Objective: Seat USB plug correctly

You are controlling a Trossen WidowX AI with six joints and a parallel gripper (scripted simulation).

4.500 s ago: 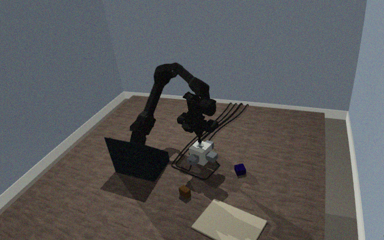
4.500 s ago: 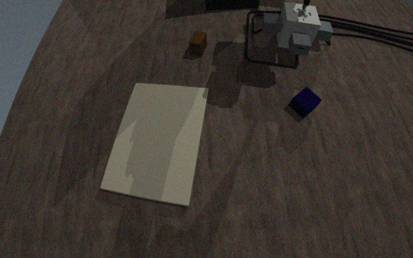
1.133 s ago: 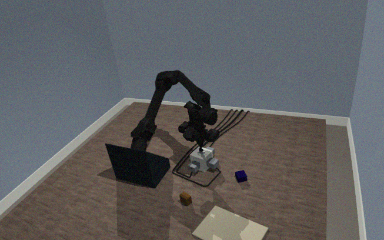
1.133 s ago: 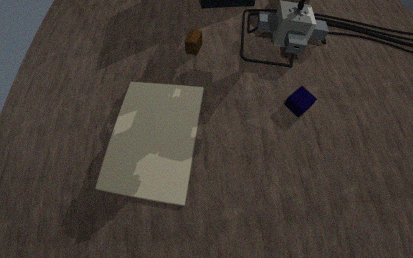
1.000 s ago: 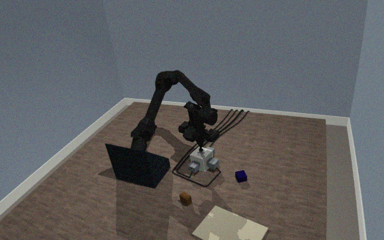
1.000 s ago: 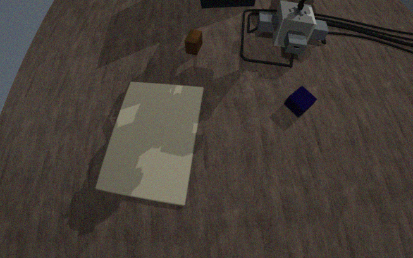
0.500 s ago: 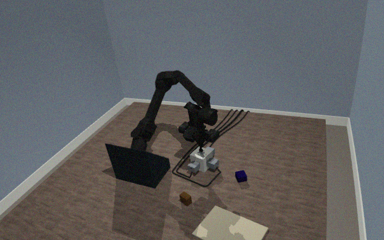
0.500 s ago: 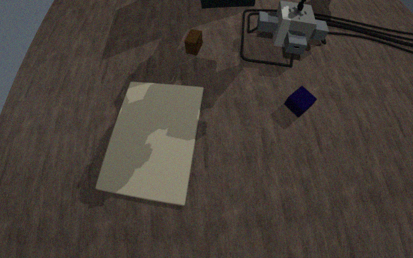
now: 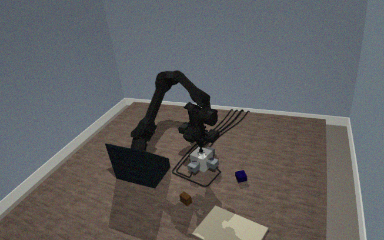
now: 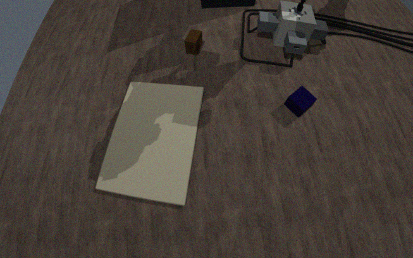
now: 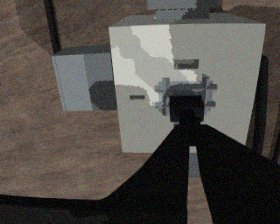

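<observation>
The black USB plug lies 2 cm below my gripper tip. From my gripper tip the other things lie so: blue cube: 19 cm ahead, 7 cm to the right, 9 cm below; then cream sheet: 20 cm ahead, 36 cm to the right, 10 cm below; then brown cube: 1 cm behind, 24 cm to the right, 9 cm below.
</observation>
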